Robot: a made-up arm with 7 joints. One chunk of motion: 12 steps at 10 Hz.
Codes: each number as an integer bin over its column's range. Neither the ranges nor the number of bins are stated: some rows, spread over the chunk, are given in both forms.
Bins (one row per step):
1: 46 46 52 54 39 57 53
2: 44 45 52 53 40 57 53
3: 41 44 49 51 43 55 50
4: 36 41 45 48 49 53 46
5: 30 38 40 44 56 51 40
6: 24 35 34 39 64 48 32
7: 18 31 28 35 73 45 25
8: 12 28 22 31 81 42 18
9: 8 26 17 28 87 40 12
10: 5 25 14 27 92 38 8
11: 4 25 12 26 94 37 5
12: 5 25 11 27 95 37 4
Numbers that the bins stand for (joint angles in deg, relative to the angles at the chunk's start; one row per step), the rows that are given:
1: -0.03 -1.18 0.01 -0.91 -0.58 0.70 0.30
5: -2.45 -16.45 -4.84 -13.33 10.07 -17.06 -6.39
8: -5.18 -35.55 -12.11 -29.48 25.73 -43.70 -17.73
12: -6.24 -41.27 -16.56 -34.45 34.49 -58.49 -24.94
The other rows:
2: -0.33 -3.09 0.01 -2.15 0.05 0.70 0.30
3: -0.79 -5.00 -1.20 -4.64 1.93 -5.22 -1.24
4: -1.55 -10.73 -2.82 -8.36 5.69 -11.14 -3.30
6: -3.36 -22.18 -7.26 -19.55 15.08 -25.94 -10.52
7: -4.27 -29.82 -9.69 -24.52 20.72 -34.82 -14.12
9: -5.79 -39.36 -14.13 -33.21 29.48 -49.62 -20.82
10: -6.24 -41.27 -15.34 -34.45 32.62 -55.54 -22.88
11: -6.39 -41.27 -16.15 -35.70 33.87 -58.49 -24.42

